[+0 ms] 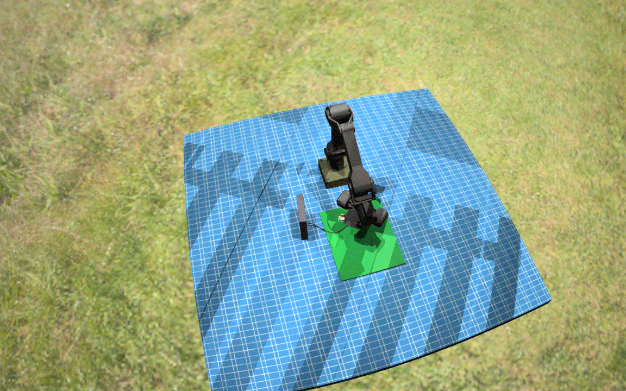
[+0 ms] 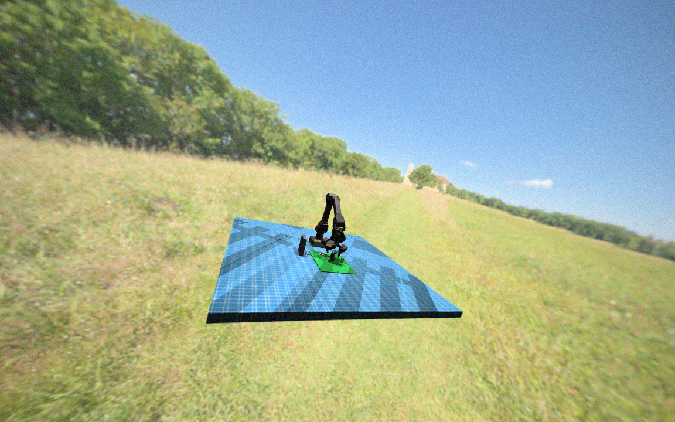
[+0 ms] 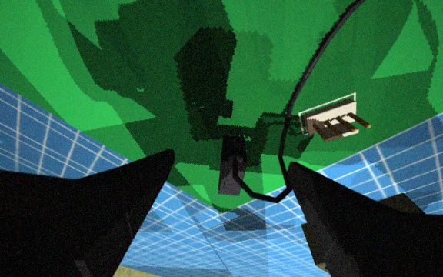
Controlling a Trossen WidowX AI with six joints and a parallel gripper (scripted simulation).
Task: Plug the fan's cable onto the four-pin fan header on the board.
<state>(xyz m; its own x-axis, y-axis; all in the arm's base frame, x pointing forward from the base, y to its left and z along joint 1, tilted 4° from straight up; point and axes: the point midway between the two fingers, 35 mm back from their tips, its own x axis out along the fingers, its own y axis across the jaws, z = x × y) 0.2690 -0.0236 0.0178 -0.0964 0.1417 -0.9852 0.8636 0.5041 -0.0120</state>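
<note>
The black fan plug is 1 cm behind my gripper tip and 1 cm to the left of it. From my gripper tip the other things lie so: pale fan header 4 cm behind, 6 cm to the right, 2 cm below; green board 6 cm ahead, 4 cm to the right, 4 cm below; black fan 7 cm behind, 20 cm to the right, 3 cm above.
</note>
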